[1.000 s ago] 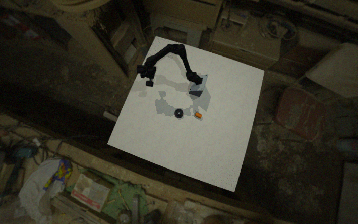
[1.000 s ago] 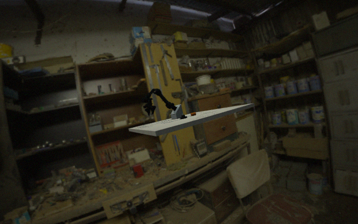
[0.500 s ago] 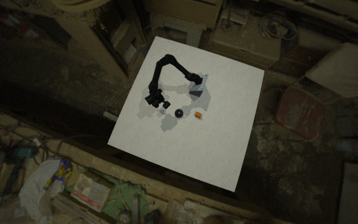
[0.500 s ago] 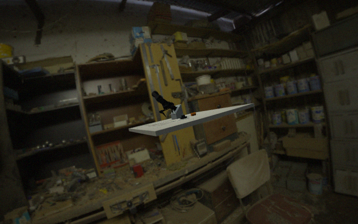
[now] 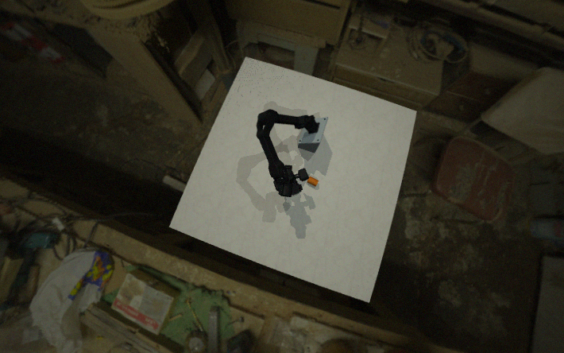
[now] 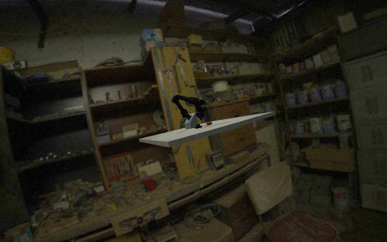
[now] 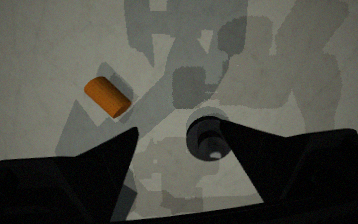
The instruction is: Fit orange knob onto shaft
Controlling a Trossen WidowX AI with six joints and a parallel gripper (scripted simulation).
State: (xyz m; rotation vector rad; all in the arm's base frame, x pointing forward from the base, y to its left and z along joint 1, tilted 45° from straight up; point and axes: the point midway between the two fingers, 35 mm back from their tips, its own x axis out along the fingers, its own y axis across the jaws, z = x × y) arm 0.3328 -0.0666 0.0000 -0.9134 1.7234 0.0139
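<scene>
Now: gripper tip 5 cm past the orange knob, 10 cm to the right of it and 6 cm above it. From my gripper tip the other things lie so: round dark pedestal: 2 cm behind, 7 cm to the right, 5 cm below.
</scene>
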